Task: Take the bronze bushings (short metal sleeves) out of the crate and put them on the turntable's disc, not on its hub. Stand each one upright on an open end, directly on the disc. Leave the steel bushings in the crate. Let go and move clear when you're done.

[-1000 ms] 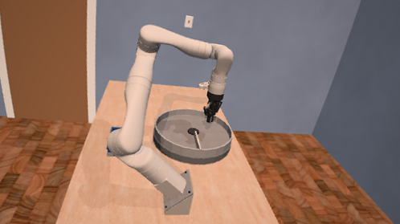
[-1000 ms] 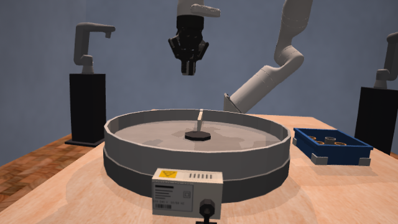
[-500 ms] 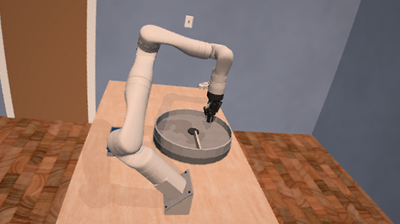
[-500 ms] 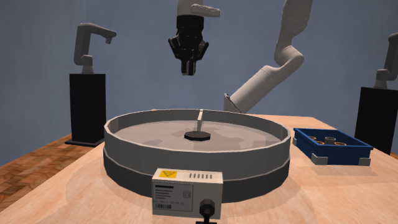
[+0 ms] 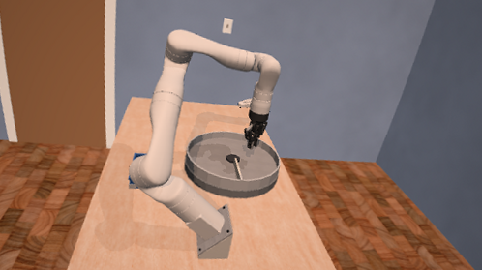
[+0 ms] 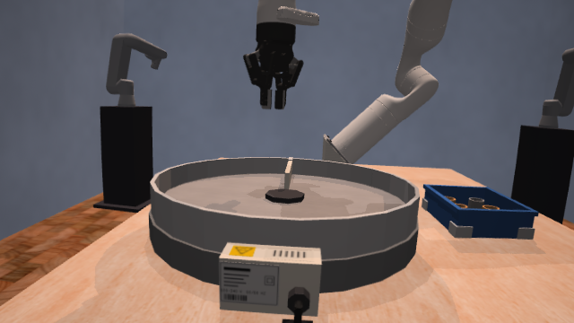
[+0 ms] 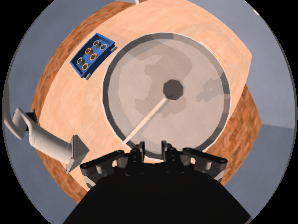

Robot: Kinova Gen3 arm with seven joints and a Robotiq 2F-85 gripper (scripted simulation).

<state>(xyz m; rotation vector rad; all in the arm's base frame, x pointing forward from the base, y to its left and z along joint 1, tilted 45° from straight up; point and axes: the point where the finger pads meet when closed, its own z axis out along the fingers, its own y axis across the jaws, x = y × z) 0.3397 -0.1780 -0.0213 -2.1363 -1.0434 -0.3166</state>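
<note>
The blue crate is 40 cm to the left of my hand, 19 cm below it and 1 cm ahead of it. The rest, counted from my hand: grey turntable disc: 16 cm below, 13 cm ahead, 5 cm to the left.
</note>
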